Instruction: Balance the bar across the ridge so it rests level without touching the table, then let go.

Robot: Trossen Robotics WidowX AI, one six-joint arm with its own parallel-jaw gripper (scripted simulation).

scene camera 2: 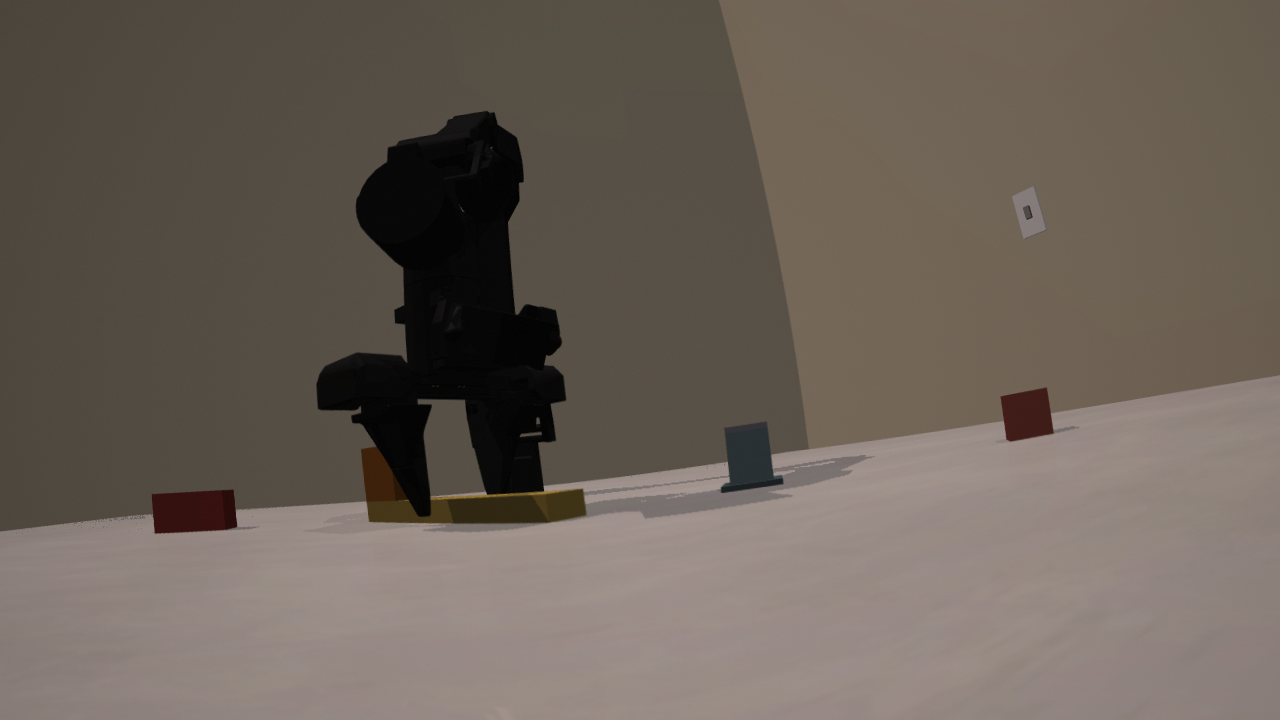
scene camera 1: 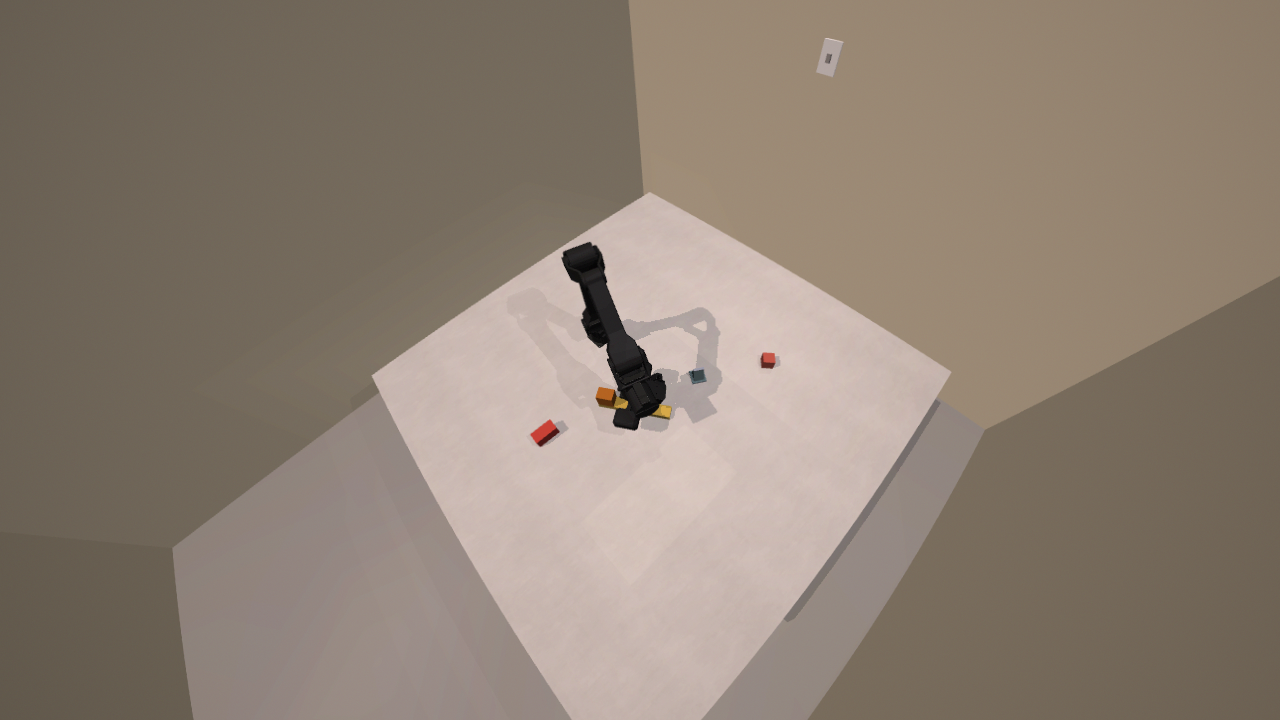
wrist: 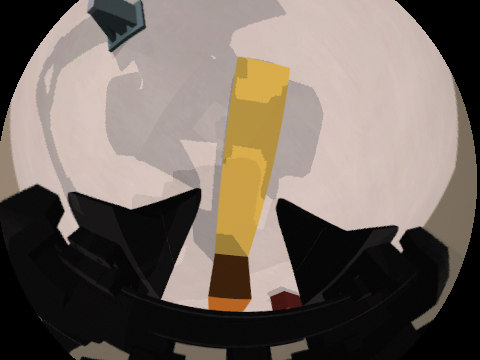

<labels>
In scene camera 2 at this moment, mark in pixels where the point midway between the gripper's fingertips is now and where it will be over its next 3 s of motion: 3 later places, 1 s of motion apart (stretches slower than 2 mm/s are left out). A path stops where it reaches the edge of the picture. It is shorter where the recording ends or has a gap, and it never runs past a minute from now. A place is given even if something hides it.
My gripper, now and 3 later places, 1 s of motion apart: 462, 511; 453, 439; 496, 368; 653, 342
</labels>
